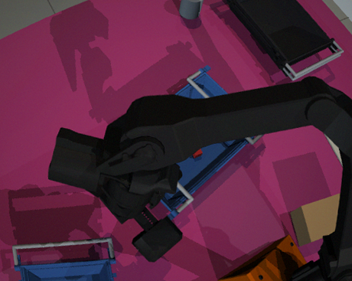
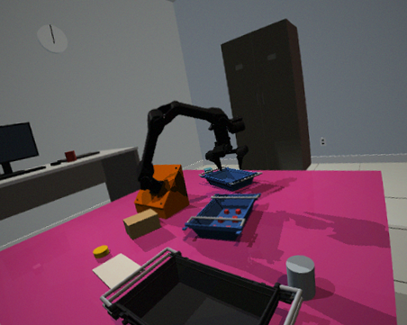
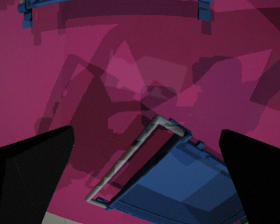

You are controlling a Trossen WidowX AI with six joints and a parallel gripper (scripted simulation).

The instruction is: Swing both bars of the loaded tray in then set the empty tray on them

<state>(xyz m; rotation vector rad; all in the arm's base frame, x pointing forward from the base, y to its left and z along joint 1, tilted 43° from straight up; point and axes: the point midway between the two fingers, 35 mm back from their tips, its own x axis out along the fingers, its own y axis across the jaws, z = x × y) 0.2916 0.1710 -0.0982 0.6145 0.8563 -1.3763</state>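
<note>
Now: gripper tip 130 mm past the blue tray, 180 mm to the right of it and 90 mm above it. Round my gripper tip: white card (100 mm behind, 570 mm to the right, 140 mm below); grey cylinder (390 mm ahead, 430 mm to the right, 100 mm below); cardboard box (220 mm behind, 370 mm to the right, 110 mm below).
</note>
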